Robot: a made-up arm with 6 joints. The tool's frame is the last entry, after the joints.
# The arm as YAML. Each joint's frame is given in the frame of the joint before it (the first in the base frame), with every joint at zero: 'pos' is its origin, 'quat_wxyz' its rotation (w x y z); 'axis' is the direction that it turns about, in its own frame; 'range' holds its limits. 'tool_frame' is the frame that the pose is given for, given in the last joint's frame.
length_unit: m
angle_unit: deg
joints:
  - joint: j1
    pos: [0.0, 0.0, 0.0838]
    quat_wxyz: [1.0, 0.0, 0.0, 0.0]
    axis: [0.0, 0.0, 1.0]
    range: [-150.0, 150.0]
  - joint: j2
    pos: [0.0, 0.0, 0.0]
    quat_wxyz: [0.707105, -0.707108, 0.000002, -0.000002]
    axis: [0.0, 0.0, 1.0]
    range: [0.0, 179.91]
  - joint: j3
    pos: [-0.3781, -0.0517, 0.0]
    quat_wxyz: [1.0, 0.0, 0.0, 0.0]
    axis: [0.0, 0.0, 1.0]
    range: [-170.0, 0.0]
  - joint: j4
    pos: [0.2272, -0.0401, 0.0]
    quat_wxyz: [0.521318, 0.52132, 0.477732, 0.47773]
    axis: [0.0, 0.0, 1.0]
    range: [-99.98, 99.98]
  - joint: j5
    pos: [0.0, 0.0, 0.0]
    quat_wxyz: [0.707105, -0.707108, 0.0, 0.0]
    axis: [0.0, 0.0, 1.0]
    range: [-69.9, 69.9]
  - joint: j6
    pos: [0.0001, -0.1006, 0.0]
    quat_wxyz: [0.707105, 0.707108, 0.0, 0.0]
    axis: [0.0, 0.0, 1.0]
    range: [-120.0, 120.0]
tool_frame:
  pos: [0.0, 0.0, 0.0]
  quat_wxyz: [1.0, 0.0, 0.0, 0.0]
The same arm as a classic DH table. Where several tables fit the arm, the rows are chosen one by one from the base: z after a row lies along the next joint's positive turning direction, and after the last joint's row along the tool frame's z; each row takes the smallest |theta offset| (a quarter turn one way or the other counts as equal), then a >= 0, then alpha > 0; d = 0 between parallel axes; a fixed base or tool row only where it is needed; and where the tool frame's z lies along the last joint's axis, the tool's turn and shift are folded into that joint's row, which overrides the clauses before.
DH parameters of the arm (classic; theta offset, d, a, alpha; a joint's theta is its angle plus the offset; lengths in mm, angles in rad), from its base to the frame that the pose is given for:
j1: 0.0000 83.8 0.0 -1.5708
j2: 0.1359 0.0 -381.6 0.0000
j3: 1.3477 0.0 -20.2 1.5708
j4: 0.0000 229.8 0.0 -1.5708
j5: 0.0000 0.0 0.1 1.5708
j6: 0.0000 100.6 0.0 0.0000
Joint limits (rad, base to tool): -2.6180..2.6180 0.0000..3.1400 -2.9671..0.0000 -1.7450..1.7450 -1.2200..1.2200 -2.0944..2.0944

